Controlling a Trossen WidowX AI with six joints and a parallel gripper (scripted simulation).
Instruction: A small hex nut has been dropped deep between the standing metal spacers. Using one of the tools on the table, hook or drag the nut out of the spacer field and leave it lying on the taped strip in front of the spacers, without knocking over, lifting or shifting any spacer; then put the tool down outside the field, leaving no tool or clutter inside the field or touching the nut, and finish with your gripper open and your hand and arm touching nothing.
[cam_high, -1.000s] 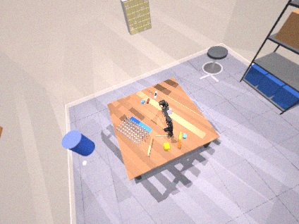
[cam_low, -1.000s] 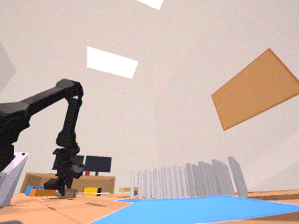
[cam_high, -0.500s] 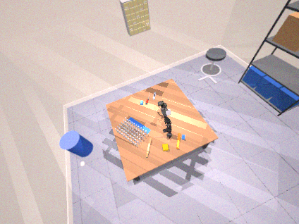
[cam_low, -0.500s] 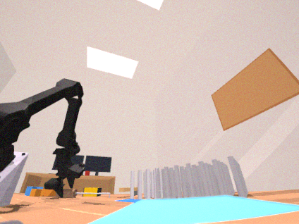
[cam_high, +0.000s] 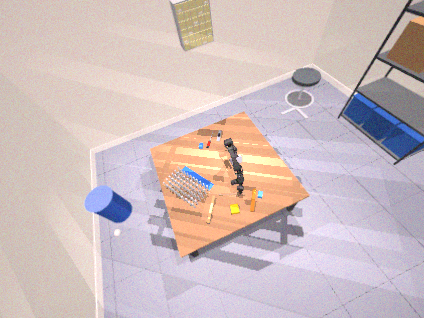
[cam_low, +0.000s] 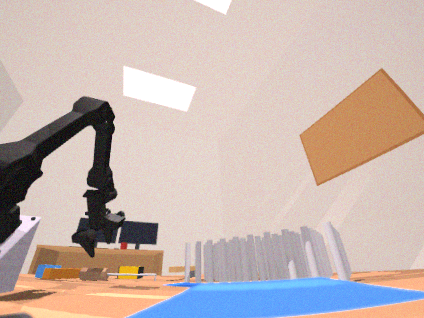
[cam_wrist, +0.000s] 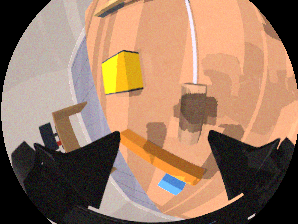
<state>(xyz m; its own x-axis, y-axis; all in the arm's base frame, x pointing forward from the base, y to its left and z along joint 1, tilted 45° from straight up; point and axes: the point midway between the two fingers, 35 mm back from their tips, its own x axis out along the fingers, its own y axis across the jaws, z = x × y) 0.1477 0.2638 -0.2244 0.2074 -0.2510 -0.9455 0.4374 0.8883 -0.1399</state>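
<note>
My gripper tip is now 100 mm to the right of the orange bar, 80 mm past it and 80 mm above it. The rest, counted from my gripper tip: blue taped strip (400 mm to the right, 300 mm ahead, 90 mm below).
</note>
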